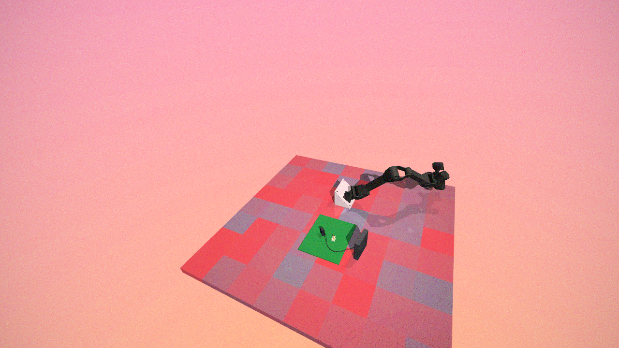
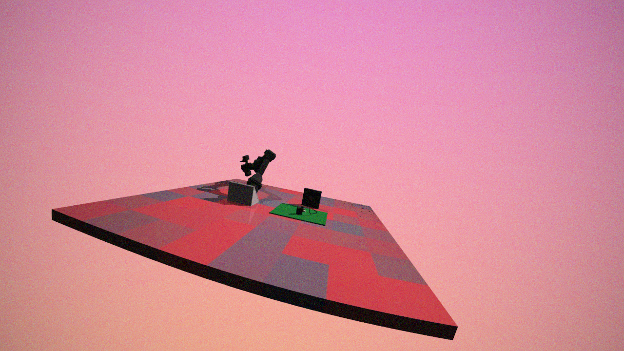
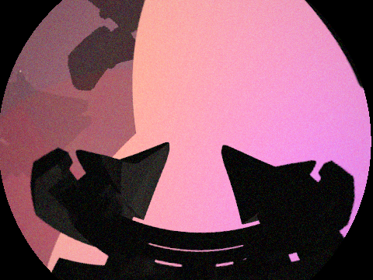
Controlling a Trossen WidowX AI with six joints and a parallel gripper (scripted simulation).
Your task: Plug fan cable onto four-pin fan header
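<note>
My gripper tip is now 65 cm to the left of the dark fan cable plug, 64 cm short of it and 13 cm above it. The rest, counted from my gripper tip: pale four-pin fan header: 66 cm ahead, 58 cm to the right, 15 cm below; then green board: 65 cm ahead, 61 cm to the right, 17 cm below; then black fan: 69 cm ahead, 43 cm to the right, 9 cm below.
</note>
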